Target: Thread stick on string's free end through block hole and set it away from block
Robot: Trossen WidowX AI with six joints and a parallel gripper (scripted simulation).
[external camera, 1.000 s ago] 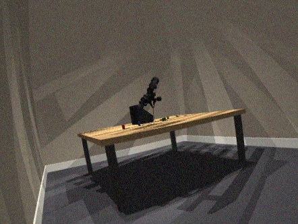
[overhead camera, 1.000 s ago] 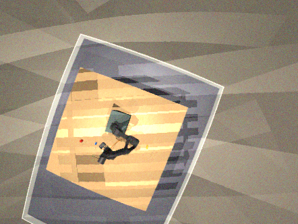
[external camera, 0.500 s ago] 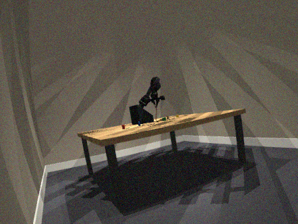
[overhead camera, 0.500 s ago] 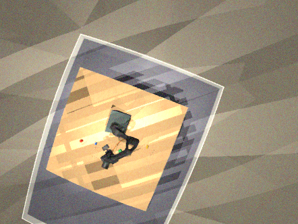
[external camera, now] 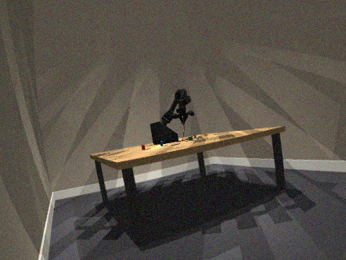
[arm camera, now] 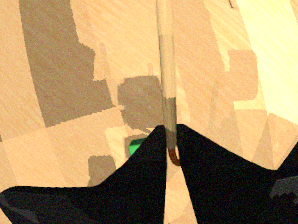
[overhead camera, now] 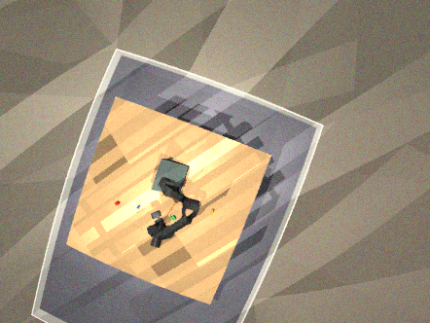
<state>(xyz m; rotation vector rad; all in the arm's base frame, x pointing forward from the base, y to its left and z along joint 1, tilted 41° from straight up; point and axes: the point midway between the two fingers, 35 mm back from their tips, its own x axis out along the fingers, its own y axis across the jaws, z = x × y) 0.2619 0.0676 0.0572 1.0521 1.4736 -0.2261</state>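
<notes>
Right now my gripper tip is 12 cm above the green block, 6 cm to the right of it and 2 cm past it. From my gripper tip the other things lie so: round button 18 cm behind, 13 cm below, 11 cm to the left; blue object 22 cm to the right, 12 cm below, 2 cm ahead; thin wooden stick 1 cm to the right, 1 cm ahead, 1 cm above.
</notes>
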